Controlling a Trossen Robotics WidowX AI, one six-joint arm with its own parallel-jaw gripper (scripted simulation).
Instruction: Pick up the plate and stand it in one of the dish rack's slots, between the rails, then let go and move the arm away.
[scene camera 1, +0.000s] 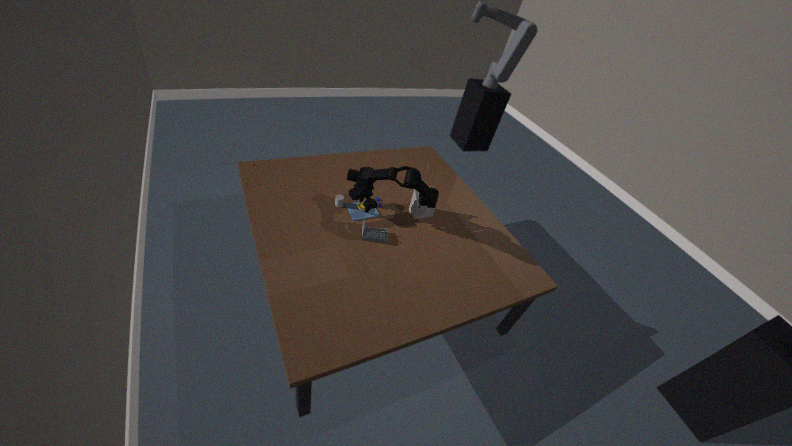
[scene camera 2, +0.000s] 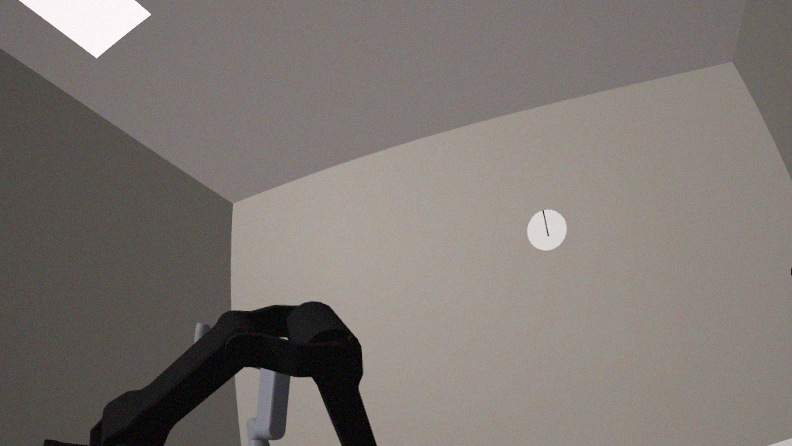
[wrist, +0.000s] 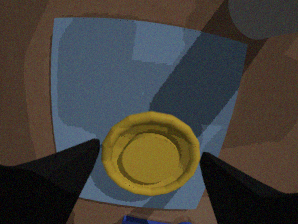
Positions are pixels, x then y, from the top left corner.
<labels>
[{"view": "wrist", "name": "my gripper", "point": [151, 152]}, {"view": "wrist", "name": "yellow plate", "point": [150, 153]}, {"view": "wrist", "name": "blue mat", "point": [103, 70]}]
</labels>
